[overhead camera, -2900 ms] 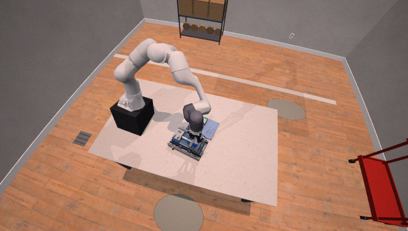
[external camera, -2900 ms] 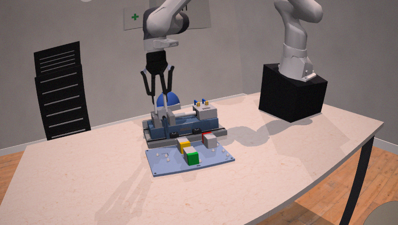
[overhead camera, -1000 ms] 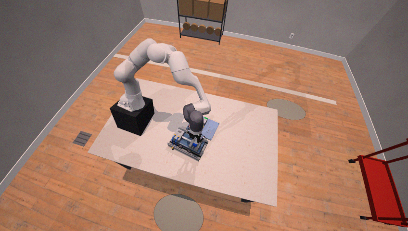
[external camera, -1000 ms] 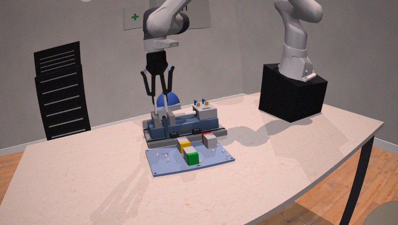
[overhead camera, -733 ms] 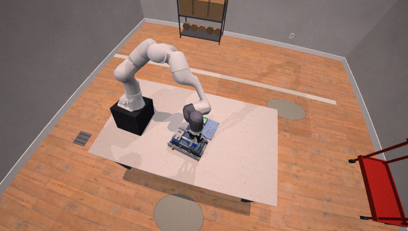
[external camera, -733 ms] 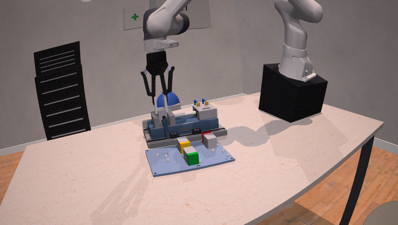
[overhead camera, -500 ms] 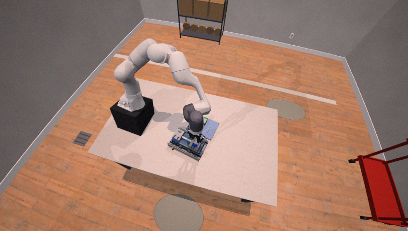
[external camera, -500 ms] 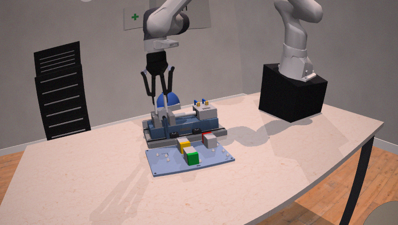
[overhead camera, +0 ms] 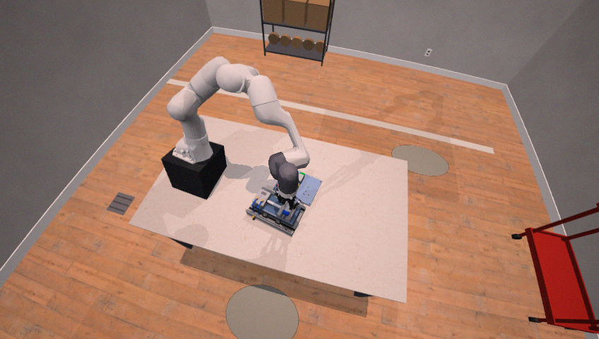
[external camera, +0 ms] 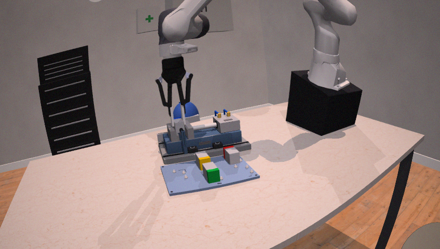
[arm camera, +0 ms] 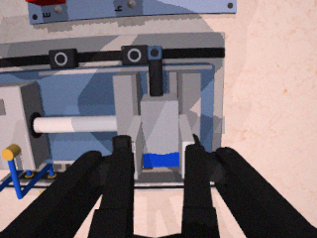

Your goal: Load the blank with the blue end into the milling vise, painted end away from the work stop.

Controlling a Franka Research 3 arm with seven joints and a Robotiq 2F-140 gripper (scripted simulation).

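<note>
Now: the blue-ended blank 30 mm below my hand. The rest, counted from my hand: moving jaw: 30 mm behind, 10 mm to the left, 60 mm below; then black work stop rod: 10 mm ahead, 50 mm to the left, 40 mm below; then fixed jaw: 30 mm ahead, 10 mm to the right, 60 mm below.
</note>
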